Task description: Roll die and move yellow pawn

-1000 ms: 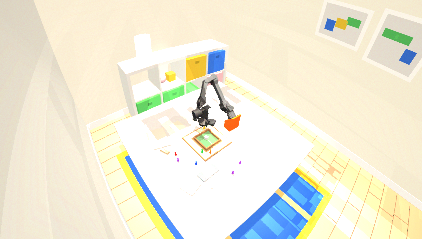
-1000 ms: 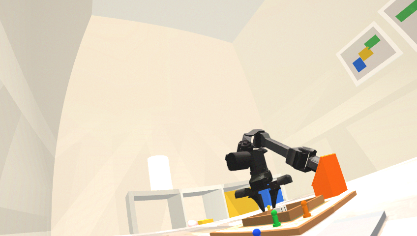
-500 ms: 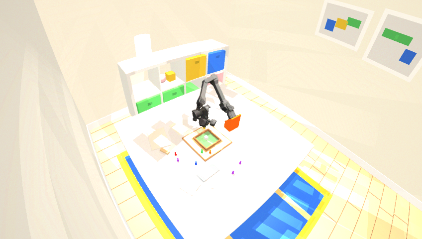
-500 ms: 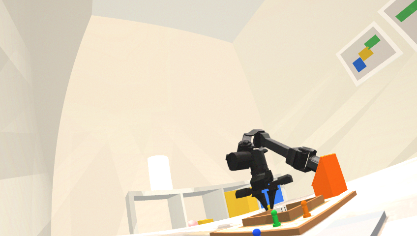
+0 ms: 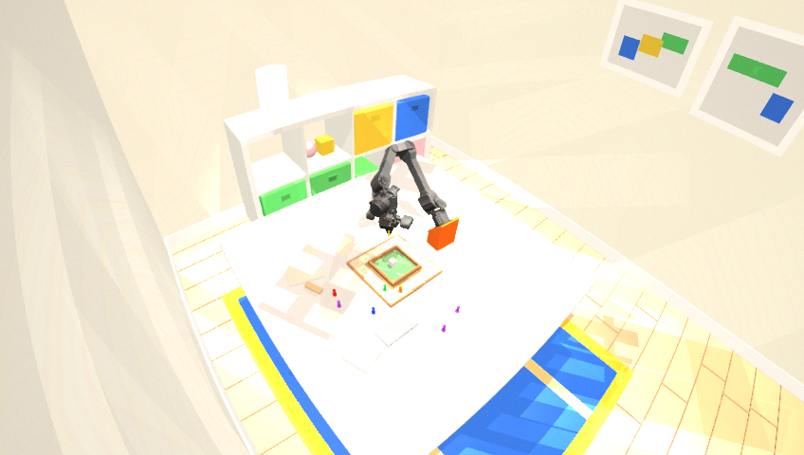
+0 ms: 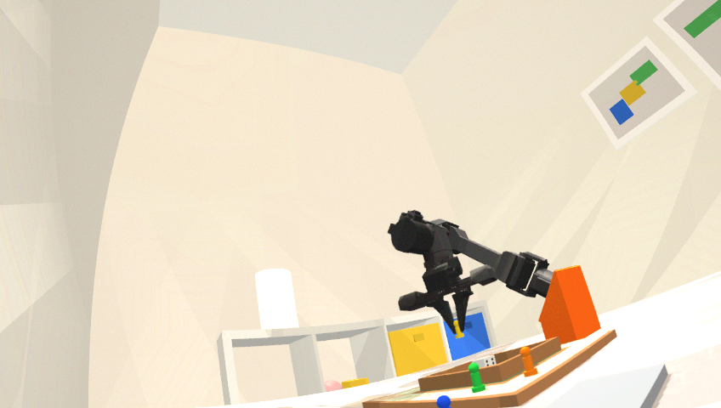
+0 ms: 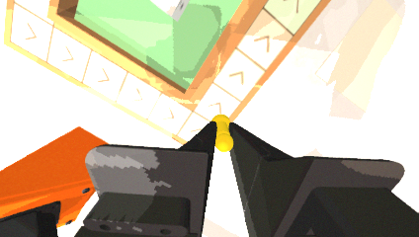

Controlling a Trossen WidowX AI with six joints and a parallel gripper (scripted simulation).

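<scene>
Now: the white die 9 cm to the left of my gripper tip, 6 cm below it and 6 cm ahead of it. Also, from my gripper tip: green tray 11 cm to the left, 8 cm below, 6 cm ahead; yellow pawn 1 cm above; green pawn 18 cm to the left, 17 cm ahead, 6 cm below.
</scene>
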